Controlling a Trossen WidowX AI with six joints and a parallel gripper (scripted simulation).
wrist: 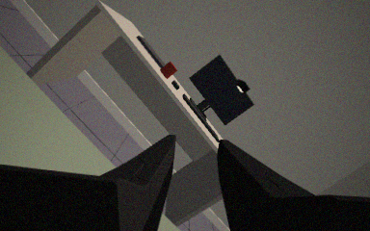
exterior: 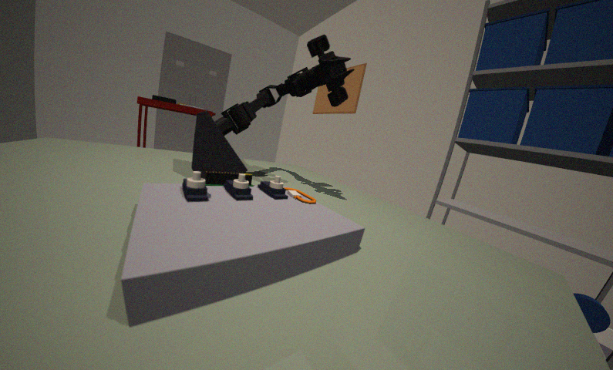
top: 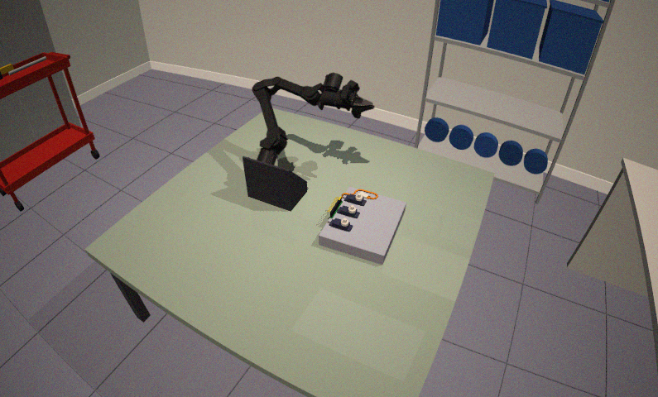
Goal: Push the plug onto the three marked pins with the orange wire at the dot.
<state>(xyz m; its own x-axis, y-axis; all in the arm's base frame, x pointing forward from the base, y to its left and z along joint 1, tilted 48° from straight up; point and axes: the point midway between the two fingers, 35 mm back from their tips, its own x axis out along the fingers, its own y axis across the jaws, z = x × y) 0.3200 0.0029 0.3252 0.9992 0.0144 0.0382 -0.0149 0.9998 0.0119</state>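
The yellow band lies 310 mm below my gripper tip, 200 mm to the right of it and 20 mm behind it. The rest, counted from my gripper tip: grey printed holder 360 mm below, 230 mm to the right, 140 mm ahead.
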